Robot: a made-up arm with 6 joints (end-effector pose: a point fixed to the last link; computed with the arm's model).
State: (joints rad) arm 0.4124 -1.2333 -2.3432 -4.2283 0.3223 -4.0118
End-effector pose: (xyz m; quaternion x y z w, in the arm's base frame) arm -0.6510 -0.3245 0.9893 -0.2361 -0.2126 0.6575 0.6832
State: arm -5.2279 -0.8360 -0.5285 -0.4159 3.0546 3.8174
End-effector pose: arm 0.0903 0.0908 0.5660 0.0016 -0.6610 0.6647 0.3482
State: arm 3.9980 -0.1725 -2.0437 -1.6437 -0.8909 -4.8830
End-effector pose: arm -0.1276 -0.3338 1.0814 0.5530 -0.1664 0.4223 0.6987
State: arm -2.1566 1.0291 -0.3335 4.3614 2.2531 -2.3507
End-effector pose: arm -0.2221 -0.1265 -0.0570 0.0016 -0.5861 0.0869 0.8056
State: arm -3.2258 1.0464 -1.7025 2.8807 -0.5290 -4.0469
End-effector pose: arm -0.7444 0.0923 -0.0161 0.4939 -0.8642 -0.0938 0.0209
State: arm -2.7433 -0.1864 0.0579 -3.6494 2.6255 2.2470
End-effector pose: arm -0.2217 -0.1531 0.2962 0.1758 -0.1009 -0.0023 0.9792
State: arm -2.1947 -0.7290 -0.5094 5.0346 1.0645 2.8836
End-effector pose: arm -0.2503 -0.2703 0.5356 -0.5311 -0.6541 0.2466 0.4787
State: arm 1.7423 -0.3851 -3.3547 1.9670 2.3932 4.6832
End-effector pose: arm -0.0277 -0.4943 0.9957 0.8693 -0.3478 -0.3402 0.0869
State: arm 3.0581 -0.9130 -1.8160 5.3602 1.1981 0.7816
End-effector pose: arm 0.1318 0.0389 1.1646 -0.4254 -0.5147 -0.1744 0.7237
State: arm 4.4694 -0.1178 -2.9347 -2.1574 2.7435 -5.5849
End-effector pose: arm -0.0625 0.1187 1.1462 -0.6688 -0.7087 -0.0508 0.2188
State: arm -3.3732 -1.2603 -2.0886 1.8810 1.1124 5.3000
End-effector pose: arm 0.6139 -0.1967 1.0294 0.5552 -0.0580 0.2216 0.7995
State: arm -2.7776 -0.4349 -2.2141 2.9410 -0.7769 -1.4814
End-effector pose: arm -0.1346 -0.0253 1.1315 -0.3675 -0.4618 0.6268 0.5087
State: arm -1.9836 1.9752 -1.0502 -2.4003 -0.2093 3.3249
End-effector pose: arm 0.0795 0.0233 -0.3677 -0.0684 0.8535 0.4106 0.3134
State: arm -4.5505 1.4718 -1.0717 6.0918 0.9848 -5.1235
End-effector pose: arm -0.0379 0.2776 -0.3670 0.7091 0.3043 -0.0517 0.6340
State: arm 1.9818 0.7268 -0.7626 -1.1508 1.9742 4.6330
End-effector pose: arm -0.0753 0.4435 0.0152 -0.3983 0.3898 -0.6064 0.5672
